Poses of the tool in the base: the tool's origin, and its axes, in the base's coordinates. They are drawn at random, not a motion.
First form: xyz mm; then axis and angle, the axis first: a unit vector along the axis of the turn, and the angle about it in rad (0 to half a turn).
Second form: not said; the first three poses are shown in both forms.
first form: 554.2 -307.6 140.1 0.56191 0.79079 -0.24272 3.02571
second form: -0.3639 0.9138 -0.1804 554.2; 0.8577 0.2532 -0.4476 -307.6; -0.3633 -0.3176 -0.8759 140.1; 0 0 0 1
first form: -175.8 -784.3 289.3 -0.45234 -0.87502 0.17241 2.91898
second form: -0.5711 0.7438 -0.3472 -175.8; 0.8199 0.5371 -0.1981 -784.3; 0.0391 -0.3979 -0.9166 289.3; 0 0 0 1
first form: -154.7 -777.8 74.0 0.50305 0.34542 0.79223 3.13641
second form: -0.4939 0.3434 0.7988 -154.7; 0.3516 -0.7614 0.5447 -777.8; 0.7953 0.5499 0.2553 74.0; 0 0 0 1
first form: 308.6 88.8 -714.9 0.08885 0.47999 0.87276 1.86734
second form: -0.2820 -0.7796 0.5592 308.6; 0.8898 0.0055 0.4564 88.8; -0.3588 0.6263 0.6921 -714.9; 0 0 0 1
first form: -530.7 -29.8 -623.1 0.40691 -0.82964 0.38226 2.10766
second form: -0.2612 -0.8387 -0.4778 -530.7; -0.1818 0.5289 -0.8290 -29.8; 0.9480 -0.1297 -0.2906 -623.1; 0 0 0 1
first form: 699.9 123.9 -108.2 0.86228 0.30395 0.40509 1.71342
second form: 0.7071 -0.1016 0.6998 699.9; 0.7003 -0.0366 -0.7129 123.9; 0.0981 0.9941 0.0453 -108.2; 0 0 0 1
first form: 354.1 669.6 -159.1 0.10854 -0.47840 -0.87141 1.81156
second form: -0.2239 0.7820 -0.5817 354.1; -0.9106 0.0450 0.4109 669.6; 0.3475 0.6217 0.7020 -159.1; 0 0 0 1
